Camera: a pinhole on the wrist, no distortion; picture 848 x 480 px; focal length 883.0 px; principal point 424.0 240.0 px. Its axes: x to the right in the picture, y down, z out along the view. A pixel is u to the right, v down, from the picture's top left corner.
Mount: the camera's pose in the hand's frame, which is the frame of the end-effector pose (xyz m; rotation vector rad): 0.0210 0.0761 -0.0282 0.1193 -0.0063 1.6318
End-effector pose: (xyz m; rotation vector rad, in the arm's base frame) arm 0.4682 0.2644 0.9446 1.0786 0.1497 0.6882
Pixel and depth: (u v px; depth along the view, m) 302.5 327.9 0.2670
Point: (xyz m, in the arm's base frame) 0.5759 0.0997 1.0772
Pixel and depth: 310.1 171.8 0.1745
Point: 0.5500 0.1964 1.0589
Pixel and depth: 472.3 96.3 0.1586
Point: 0.5365 0.2220 1.0821
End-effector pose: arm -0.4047 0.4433 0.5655 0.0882 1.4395 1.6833
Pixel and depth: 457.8 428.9 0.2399
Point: -0.3111 0.6023 0.6928
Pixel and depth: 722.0 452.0 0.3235
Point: -0.2943 0.6627 0.8101
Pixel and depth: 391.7 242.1 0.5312
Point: -0.1670 0.8613 0.7108
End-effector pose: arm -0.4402 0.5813 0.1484 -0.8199 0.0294 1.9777
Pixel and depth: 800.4 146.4 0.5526
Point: -0.9730 0.6995 0.4223
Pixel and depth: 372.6 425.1 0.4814
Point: -0.6732 0.7018 0.5228
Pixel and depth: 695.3 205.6 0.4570
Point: -0.8358 0.6816 0.3955
